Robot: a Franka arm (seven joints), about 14 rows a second.
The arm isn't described. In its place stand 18 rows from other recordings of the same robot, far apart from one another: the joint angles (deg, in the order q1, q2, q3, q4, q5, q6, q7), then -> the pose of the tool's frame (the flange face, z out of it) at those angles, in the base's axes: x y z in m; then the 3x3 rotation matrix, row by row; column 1 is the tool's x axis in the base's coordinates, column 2 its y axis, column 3 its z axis.
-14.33, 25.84, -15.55, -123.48, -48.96, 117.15, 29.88 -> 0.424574 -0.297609 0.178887; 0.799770 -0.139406 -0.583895; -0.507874 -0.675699 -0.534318; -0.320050 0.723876 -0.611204
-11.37, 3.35, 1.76, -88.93, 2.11, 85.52, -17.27 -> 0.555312 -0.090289 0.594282; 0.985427 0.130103 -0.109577; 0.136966 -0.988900 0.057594; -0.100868 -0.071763 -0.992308
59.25, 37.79, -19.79, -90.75, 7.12, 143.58, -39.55 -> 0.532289 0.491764 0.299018; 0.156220 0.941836 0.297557; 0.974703 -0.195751 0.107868; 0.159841 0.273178 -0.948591
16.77, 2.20, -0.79, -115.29, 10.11, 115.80, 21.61 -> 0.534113 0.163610 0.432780; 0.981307 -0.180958 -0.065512; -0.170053 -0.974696 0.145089; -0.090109 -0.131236 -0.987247
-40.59, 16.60, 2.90, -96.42, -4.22, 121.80, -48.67 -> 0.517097 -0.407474 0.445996; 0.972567 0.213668 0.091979; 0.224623 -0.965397 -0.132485; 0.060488 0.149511 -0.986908
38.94, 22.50, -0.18, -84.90, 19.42, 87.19, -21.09 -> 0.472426 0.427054 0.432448; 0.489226 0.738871 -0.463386; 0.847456 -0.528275 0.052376; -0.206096 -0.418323 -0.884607
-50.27, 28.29, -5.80, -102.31, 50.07, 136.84, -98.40 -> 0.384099 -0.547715 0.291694; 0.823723 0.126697 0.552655; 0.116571 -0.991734 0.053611; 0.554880 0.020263 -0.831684
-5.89, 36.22, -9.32, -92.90, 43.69, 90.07, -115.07 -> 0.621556 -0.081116 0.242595; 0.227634 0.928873 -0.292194; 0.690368 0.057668 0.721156; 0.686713 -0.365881 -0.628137
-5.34, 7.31, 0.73, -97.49, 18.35, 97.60, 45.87 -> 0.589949 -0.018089 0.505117; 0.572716 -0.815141 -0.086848; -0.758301 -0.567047 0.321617; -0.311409 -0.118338 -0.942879
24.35, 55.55, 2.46, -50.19, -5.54, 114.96, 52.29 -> 0.726025 0.343852 0.327859; 0.895733 -0.411376 0.168620; -0.420788 -0.906872 0.022821; 0.143528 -0.091395 -0.985417
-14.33, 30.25, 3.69, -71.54, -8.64, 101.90, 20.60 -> 0.694779 -0.154322 0.460993; 0.866621 -0.498670 -0.017207; -0.497206 -0.860154 -0.113668; 0.041882 0.107062 -0.993370
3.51, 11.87, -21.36, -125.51, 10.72, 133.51, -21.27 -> 0.522754 -0.163935 0.293538; 0.997378 -0.068149 -0.024331; -0.066276 -0.995278 0.070913; -0.029048 -0.069114 -0.997186
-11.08, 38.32, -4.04, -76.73, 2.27, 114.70, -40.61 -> 0.708958 -0.177503 0.335202; 0.903317 0.428927 -0.006353; 0.428891 -0.903334 -0.006336; -0.008457 0.002999 -0.999960
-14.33, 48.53, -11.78, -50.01, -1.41, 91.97, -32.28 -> 0.704533 -0.279622 0.396334; 0.970629 0.177130 -0.162801; 0.157955 -0.979617 -0.124101; -0.181464 0.094741 -0.978823
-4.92, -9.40, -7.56, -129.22, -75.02, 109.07, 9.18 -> 0.470181 -0.177629 0.461650; 0.964789 0.260511 -0.036265; 0.070651 -0.389489 -0.918318; -0.253357 0.883421 -0.394180
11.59, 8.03, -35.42, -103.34, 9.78, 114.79, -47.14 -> 0.562950 -0.220873 0.484776; 0.932840 0.342481 0.111880; 0.341085 -0.939488 0.031986; 0.116065 0.008323 -0.993207
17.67, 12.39, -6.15, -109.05, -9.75, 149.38, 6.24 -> 0.632046 0.136666 0.441142; 0.852788 0.193289 0.485173; 0.225630 -0.974176 -0.008486; 0.471004 0.116706 -0.874377
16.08, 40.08, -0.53, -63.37, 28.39, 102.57, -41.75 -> 0.709070 0.241587 0.413998; 0.646901 0.754240 -0.112433; 0.711473 -0.543890 0.444962; 0.274457 -0.367839 -0.888464
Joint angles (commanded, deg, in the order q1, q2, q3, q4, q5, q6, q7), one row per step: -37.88, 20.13, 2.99, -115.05, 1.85, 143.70, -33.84; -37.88, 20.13, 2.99, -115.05, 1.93, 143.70, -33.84; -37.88, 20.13, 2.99, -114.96, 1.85, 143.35, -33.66; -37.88, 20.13, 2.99, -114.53, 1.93, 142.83, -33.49; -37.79, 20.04, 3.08, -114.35, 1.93, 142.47, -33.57; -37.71, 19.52, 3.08, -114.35, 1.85, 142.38, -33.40; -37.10, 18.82, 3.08, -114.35, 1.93, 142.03, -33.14; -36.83, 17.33, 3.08, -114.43, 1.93, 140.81, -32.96; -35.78, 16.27, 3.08, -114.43, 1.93, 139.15, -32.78; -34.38, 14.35, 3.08, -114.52, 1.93, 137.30, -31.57; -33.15, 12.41, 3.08, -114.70, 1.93, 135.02, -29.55
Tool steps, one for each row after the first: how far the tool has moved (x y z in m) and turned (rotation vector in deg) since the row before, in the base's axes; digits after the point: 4 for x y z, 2 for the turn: 0.0000, 0.0000, 0.0000, 0.05, -0.03, -0.06; 0.0000, 0.0001, 0.0001, 0.13, 0.23, -0.11; 0.0012, -0.0008, 0.0023, 0.13, 0.03, -0.21; 0.0014, 0.0013, 0.0017, 0.07, 0.06, 0.27; 0.0006, 0.0006, 0.0055, -0.29, -0.32, -0.03; 0.0035, 0.0056, 0.0069, -0.13, -0.32, 0.31; 0.0001, 0.0036, 0.0133, -0.12, -0.14, 0.14; 0.0041, 0.0110, 0.0084, 0.34, 0.50, 0.94; 0.0050, 0.0149, 0.0165, 0.13, -0.01, 0.28; 0.0022, 0.0142, 0.0151, 0.50, 0.39, -0.68
